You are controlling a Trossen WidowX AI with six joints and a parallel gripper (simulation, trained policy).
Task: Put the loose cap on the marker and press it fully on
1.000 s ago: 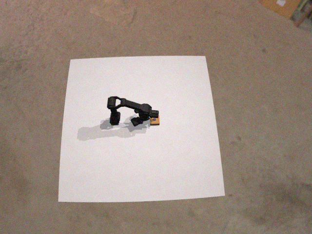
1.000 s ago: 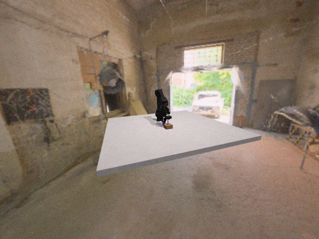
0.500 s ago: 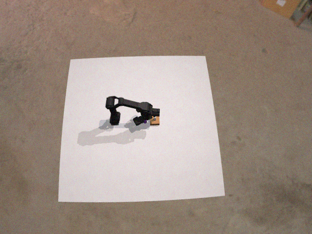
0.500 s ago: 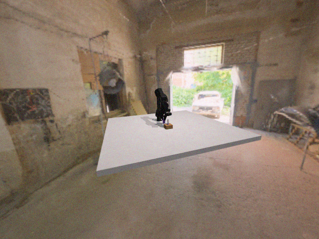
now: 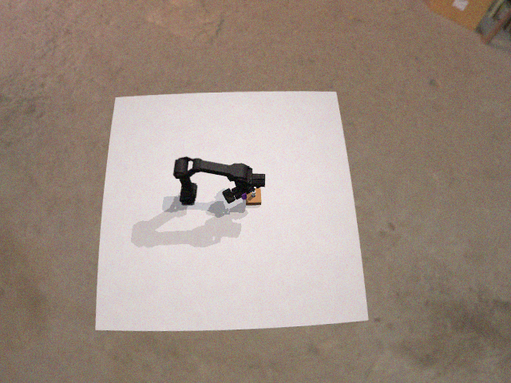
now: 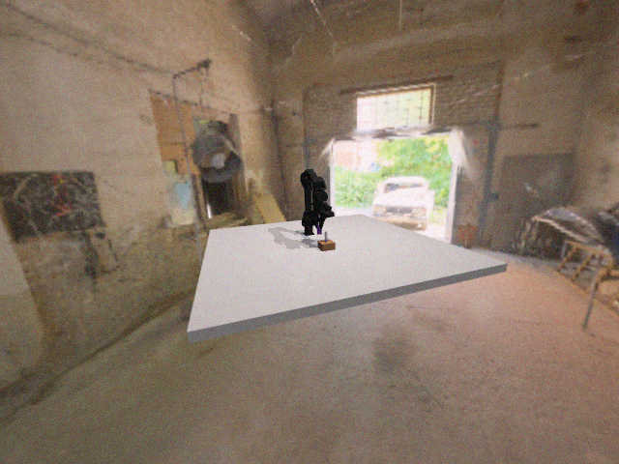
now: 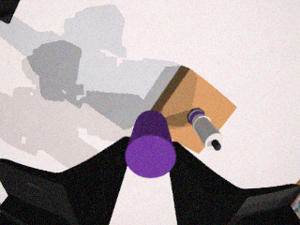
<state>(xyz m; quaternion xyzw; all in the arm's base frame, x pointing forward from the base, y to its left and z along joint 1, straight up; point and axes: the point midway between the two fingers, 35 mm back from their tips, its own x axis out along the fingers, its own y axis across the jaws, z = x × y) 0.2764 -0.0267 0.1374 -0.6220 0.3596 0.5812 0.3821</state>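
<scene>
The brown holder block lies 50 mm ahead of my gripper tip, 20 mm to the left of it and 80 mm below it. From my gripper tip the other things lie so: purple cap right at my gripper tip.
</scene>
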